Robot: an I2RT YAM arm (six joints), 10 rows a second.
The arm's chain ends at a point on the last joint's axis. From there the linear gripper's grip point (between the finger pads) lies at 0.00 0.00 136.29 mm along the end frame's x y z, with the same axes.
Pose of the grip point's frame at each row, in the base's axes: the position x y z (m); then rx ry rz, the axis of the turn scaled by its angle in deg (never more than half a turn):
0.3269 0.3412 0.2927 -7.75 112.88 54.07
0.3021 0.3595 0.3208 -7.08 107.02 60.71
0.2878 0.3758 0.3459 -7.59 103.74 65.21
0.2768 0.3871 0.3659 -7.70 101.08 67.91
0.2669 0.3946 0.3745 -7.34 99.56 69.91
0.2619 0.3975 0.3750 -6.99 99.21 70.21
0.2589 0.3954 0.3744 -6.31 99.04 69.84
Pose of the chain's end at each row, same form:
0.2326 0.2508 0.3316 -7.75 112.88 54.07
0.2091 0.2627 0.3443 -7.08 107.02 60.71
0.1979 0.2744 0.3604 -7.59 103.74 65.21
0.1884 0.2837 0.3736 -7.70 101.08 67.91
0.1795 0.2900 0.3779 -7.34 99.56 69.91
0.1743 0.2931 0.3775 -6.99 99.21 70.21
0.1701 0.2920 0.3767 -6.31 99.04 69.84

